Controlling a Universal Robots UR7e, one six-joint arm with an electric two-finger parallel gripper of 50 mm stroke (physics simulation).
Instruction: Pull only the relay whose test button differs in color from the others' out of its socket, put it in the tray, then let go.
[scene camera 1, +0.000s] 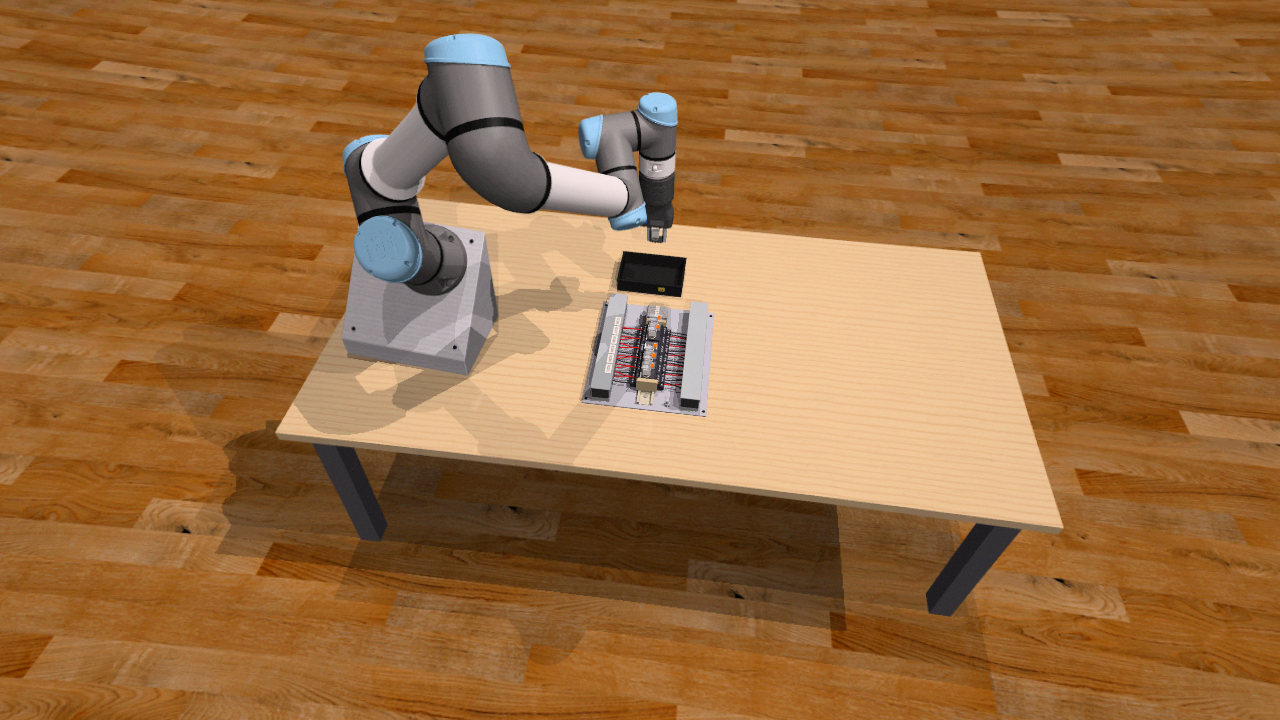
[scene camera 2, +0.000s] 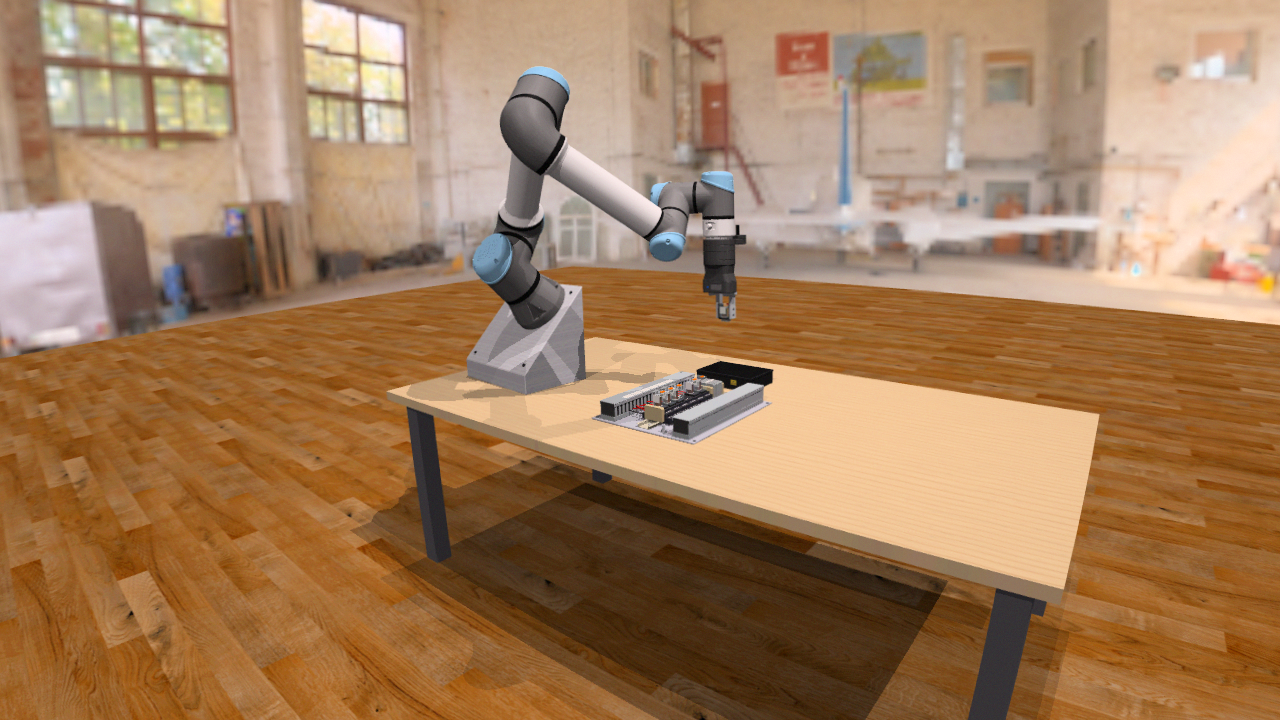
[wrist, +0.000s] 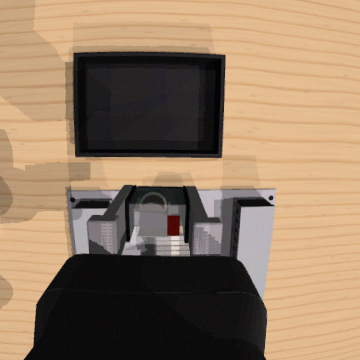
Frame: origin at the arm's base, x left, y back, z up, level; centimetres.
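Seen in the pictures: gripper, fingertip midpoint: (scene camera 1: 656, 239) (scene camera 2: 725, 318) (wrist: 159, 202); arm's base, link origin: (scene camera 1: 433, 260) (scene camera 2: 542, 306).
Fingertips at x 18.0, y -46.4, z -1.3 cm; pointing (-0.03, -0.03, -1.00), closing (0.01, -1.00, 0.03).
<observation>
Pixels of each thing's top centre, then the offset from my fingertips to it.
- relay, top centre: (wrist: 158, 225) (scene camera 1: 657, 226) (scene camera 2: 725, 303) dx -0.1, dy +0.0, dz +3.6 cm
- black tray, top centre: (wrist: 148, 104) (scene camera 1: 652, 268) (scene camera 2: 735, 369) dx +6.3, dy +1.3, dz -14.4 cm
My gripper (scene camera 1: 657, 234) (scene camera 2: 725, 308) (wrist: 159, 202) points down, high above the table, near the tray. It is shut on a relay (wrist: 151, 224) with a clear grey housing and a dark red test button. The black tray (scene camera 1: 637, 288) (scene camera 2: 735, 370) (wrist: 150, 154) lies below the held relay's height, beyond the fingers in the wrist view, with no relay visible in it. Several relays with orange buttons (scene camera 1: 653, 356) stand in the socket row on the panel, with a dark gap among them. The relay's underside is hidden in the wrist view.
The grey mounting panel (scene camera 1: 617, 402) (wrist: 227, 195) lies beside the tray, with raised wire ducts (scene camera 1: 694, 353) (scene camera 2: 720, 409) (wrist: 254, 235) along both sides and red and black wires between them. The arm's grey base block (scene camera 1: 411, 335) (scene camera 2: 572, 353) stands at the table's left end.
</observation>
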